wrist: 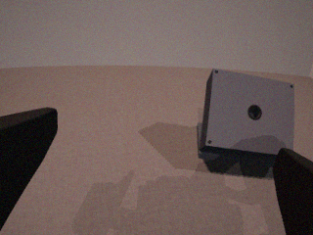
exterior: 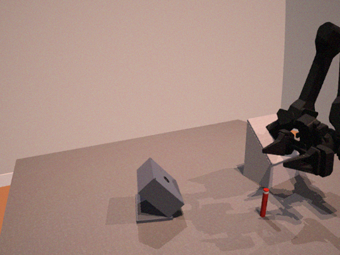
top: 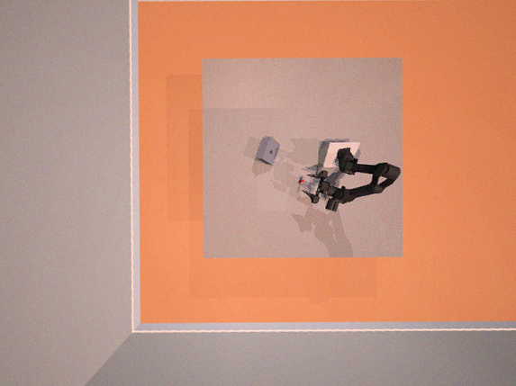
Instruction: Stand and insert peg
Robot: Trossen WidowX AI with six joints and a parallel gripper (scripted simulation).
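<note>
Right now the red peg is 1 cm behind my gripper tip, 1 cm to the right of it and 12 cm below it. The rest, counted from my gripper tip: sloped grey panel 17 cm ahead, 22 cm to the right, 11 cm below; then base plate 19 cm ahead, 23 cm to the right, 17 cm below.
</note>
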